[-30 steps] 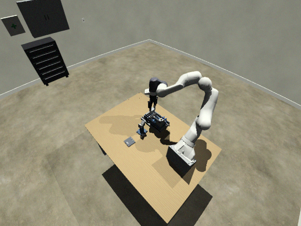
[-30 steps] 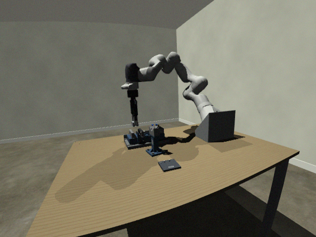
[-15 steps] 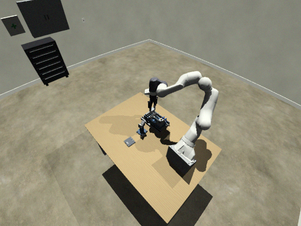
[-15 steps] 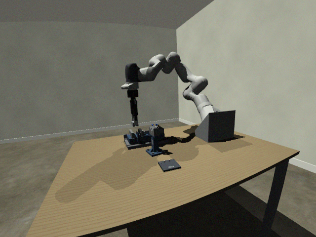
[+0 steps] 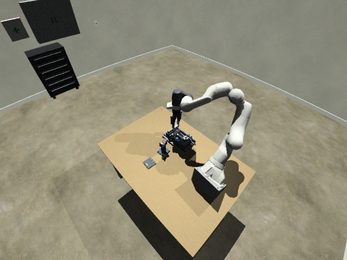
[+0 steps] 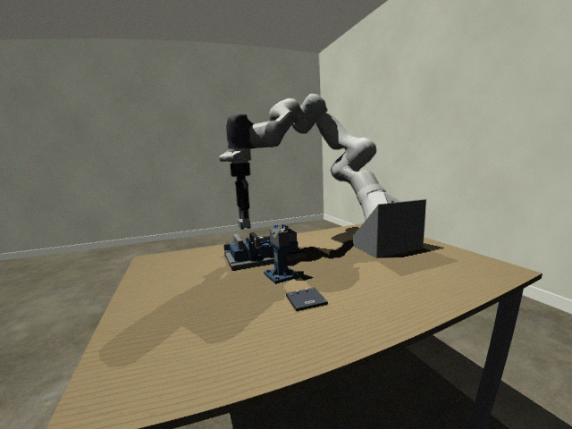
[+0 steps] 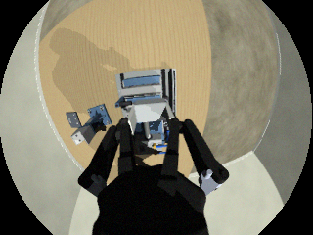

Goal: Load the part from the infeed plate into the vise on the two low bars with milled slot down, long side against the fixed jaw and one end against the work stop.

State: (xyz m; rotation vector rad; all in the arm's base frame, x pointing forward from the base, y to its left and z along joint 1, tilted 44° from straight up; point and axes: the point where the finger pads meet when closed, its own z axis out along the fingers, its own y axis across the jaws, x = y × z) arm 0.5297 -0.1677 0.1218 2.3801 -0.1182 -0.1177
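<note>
My gripper is now 30 mm above the part.
</note>
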